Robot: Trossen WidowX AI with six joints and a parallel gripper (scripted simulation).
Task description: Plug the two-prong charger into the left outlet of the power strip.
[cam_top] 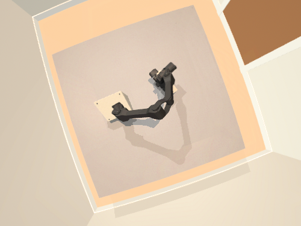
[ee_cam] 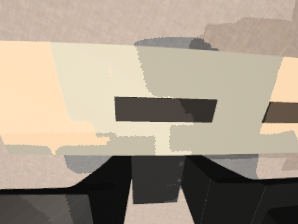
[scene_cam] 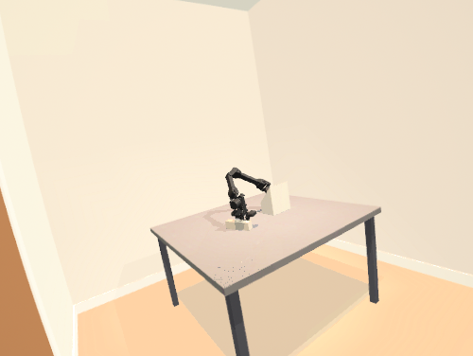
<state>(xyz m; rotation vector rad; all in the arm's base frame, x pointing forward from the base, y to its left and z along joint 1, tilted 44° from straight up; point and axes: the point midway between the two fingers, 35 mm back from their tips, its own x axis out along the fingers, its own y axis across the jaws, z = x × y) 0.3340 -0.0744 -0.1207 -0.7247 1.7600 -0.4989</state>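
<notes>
Now: the dark charger 2 cm ahead of my gripper tip and 1 cm above it.
</notes>
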